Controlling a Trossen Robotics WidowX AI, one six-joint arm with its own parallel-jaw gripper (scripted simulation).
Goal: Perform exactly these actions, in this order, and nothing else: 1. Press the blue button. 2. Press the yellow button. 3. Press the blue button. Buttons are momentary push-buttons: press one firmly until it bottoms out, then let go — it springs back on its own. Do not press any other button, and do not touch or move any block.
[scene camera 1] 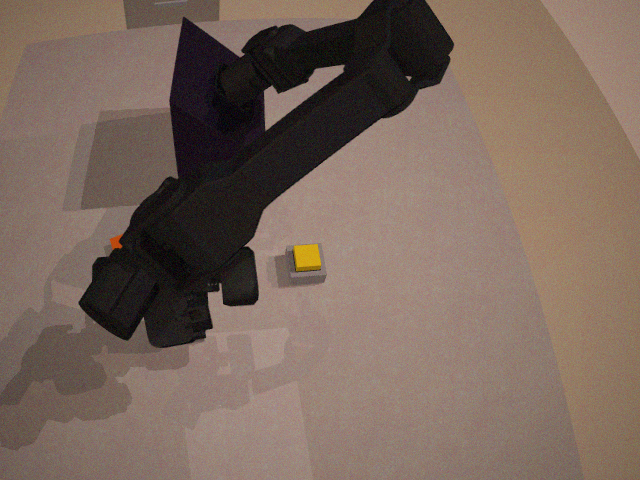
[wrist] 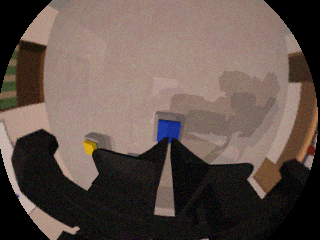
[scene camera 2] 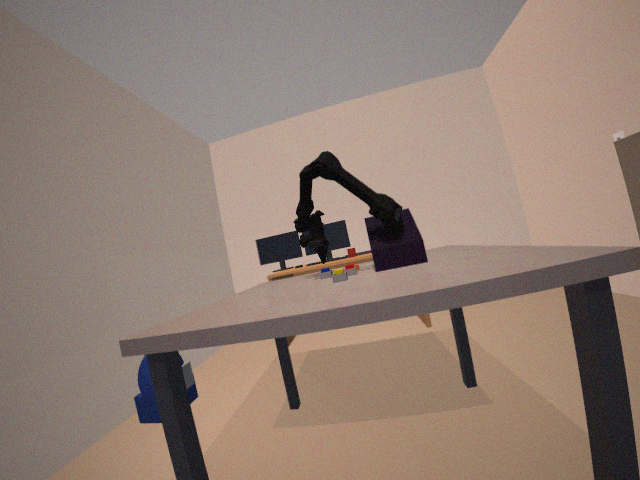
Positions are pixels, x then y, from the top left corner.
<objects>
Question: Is my gripper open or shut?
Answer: Shut.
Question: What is my gripper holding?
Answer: Nothing.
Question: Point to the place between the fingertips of my gripper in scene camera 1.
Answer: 179, 309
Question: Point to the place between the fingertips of my gripper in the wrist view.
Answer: At 169, 140
</objects>
